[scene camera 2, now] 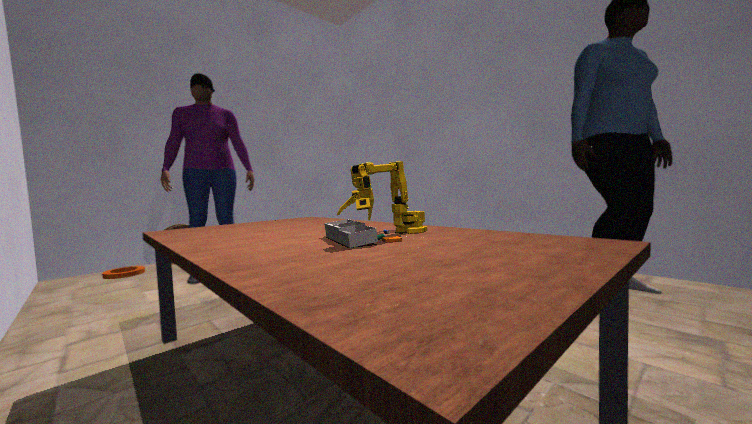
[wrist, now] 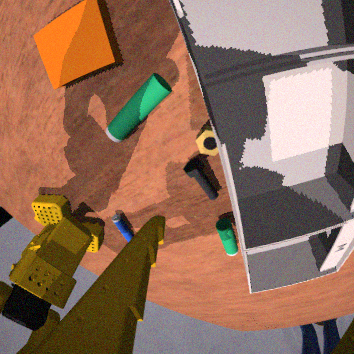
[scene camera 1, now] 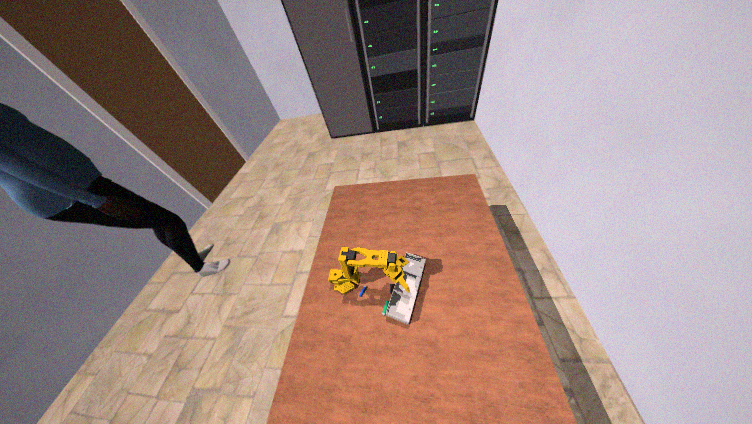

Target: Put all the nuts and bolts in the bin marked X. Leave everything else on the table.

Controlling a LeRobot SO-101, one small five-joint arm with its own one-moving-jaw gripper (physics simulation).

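Where they show: hand, its tool point: (scene camera 2: 368, 218) (wrist: 163, 226) (scene camera 1: 389, 276); arm's base, origin of its link: (scene camera 2: 407, 232) (wrist: 75, 216) (scene camera 1: 350, 280).
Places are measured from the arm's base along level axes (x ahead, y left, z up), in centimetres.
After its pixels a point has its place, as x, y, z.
Note:
A brass hex nut (wrist: 207, 142) {19.6, -0.8, 0.9} lies on the table against the long side of the grey bin unit (scene camera 1: 404, 310) {22.7, -11.5, 1.0} (scene camera 2: 363, 240) {28.2, 9.1, 1.7} (wrist: 272, 270) {18.6, -14.1, 3.6}. A black bolt (wrist: 201, 179) {17.7, -2.9, 1.0} lies just beside it, apart from the bin wall. The bin unit has several compartments. A small label (wrist: 341, 247) {24.8, -12.0, 4.3} shows on its end in the wrist view; I cannot read it surely, and no clear X shows. My gripper (scene camera 1: 406, 274) (scene camera 2: 354, 215) {17.5, -0.9, 6.3} is open and empty, held above the bin unit. In the wrist view the fixed jaw shows at lower left and a sliver of the moving jaw at the bottom right corner.
An orange block (scene camera 2: 391, 239) {18.5, 10.4, 0.8} (wrist: 77, 44) {17.5, 8.7, 1.0}, a large green cylinder (wrist: 140, 107) {18.0, 3.4, 1.4}, a small green cylinder (wrist: 227, 237) {16.2, -9.6, 1.4} and a blue cylinder (scene camera 1: 362, 291) {6.0, -4.7, 0.9} (wrist: 122, 227) {6.6, -3.9, 0.9} lie on the table (scene camera 1: 447, 358) {35.8, -25.2, 0.0} (scene camera 2: 421, 294) {48.0, 45.5, 0.0}. The blue one is near the arm's base.

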